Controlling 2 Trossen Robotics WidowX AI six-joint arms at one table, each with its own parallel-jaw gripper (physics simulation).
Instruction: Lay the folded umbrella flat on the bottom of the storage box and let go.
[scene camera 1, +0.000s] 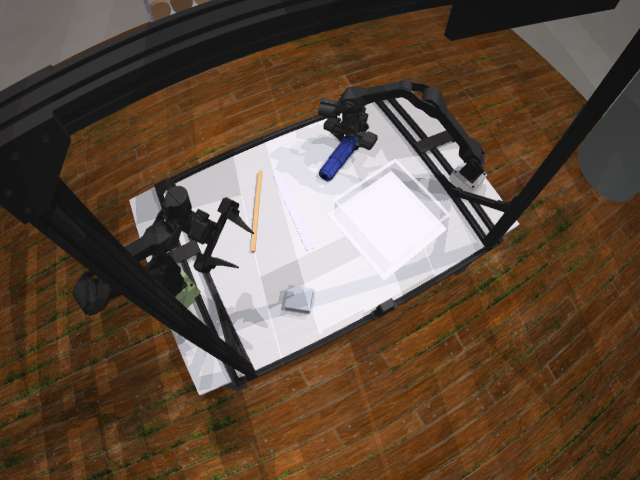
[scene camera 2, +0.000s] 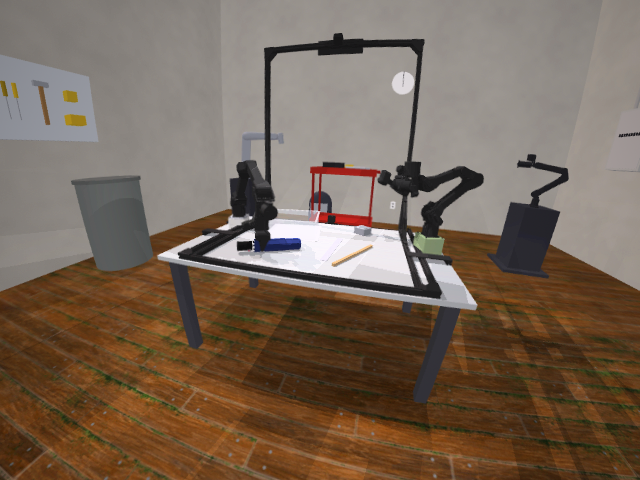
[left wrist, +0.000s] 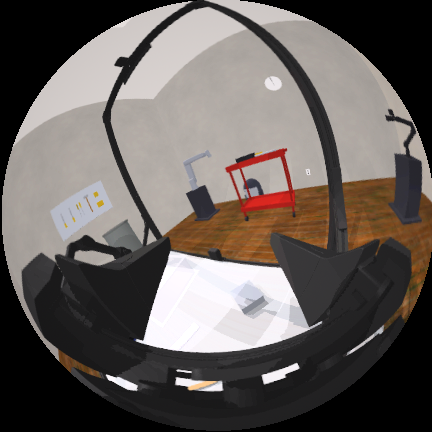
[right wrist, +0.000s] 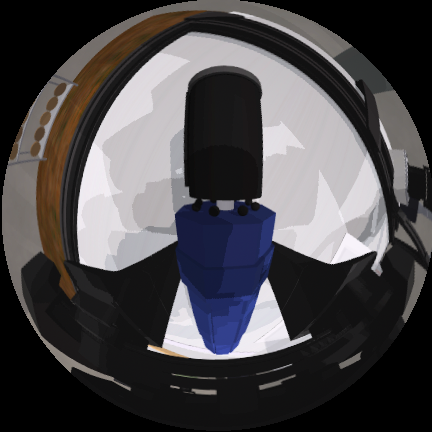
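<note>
The folded umbrella (scene camera 1: 334, 162) (scene camera 2: 280, 244) (right wrist: 223, 257) is blue with a black handle. It lies flat on the white table (scene camera 1: 223, 286) near the far edge, outside the storage box. My right gripper (scene camera 1: 351, 137) (scene camera 2: 263, 240) (right wrist: 222, 242) is low over the handle end, and its fingers press on both sides of the blue body. The clear storage box (scene camera 1: 361, 186) (scene camera 2: 295, 210) stands empty just to the right of the umbrella in scene camera 1. My left gripper (scene camera 1: 239, 245) (scene camera 2: 385, 178) (left wrist: 220, 240) is open and empty, above the table's left side.
A wooden pencil (scene camera 1: 256, 210) (scene camera 2: 351, 254) and a thin clear ruler (scene camera 1: 294, 214) lie between the arms. A small grey block (scene camera 1: 299, 300) (scene camera 2: 363, 230) (left wrist: 250, 300) sits near the front edge. A black frame (scene camera 1: 237, 150) borders the table.
</note>
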